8 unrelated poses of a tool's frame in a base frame.
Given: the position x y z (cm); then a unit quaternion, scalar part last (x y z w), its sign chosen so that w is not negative.
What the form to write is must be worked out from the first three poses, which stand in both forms.
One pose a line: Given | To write
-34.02 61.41 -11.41 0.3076 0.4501 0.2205 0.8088 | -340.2 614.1 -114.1 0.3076 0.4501 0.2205 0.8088
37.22 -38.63 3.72 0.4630 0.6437 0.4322 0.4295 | 372.2 -386.3 37.2 0.4630 0.6437 0.4322 0.4295
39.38 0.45 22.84 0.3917 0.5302 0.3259 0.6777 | 393.8 4.5 228.4 0.3917 0.5302 0.3259 0.6777
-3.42 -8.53 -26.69 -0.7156 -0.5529 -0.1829 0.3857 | -34.2 -85.3 -266.9 -0.7156 -0.5529 -0.1829 0.3857
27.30 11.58 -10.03 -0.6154 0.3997 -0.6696 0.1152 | 273.0 115.8 -100.3 -0.6154 0.3997 -0.6696 0.1152
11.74 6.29 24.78 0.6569 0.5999 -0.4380 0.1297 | 117.4 62.9 247.8 0.6569 0.5999 -0.4380 0.1297
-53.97 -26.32 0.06 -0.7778 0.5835 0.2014 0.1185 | -539.7 -263.2 0.6 -0.7778 0.5835 0.2014 0.1185
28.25 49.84 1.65 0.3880 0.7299 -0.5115 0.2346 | 282.5 498.4 16.5 0.3880 0.7299 -0.5115 0.2346
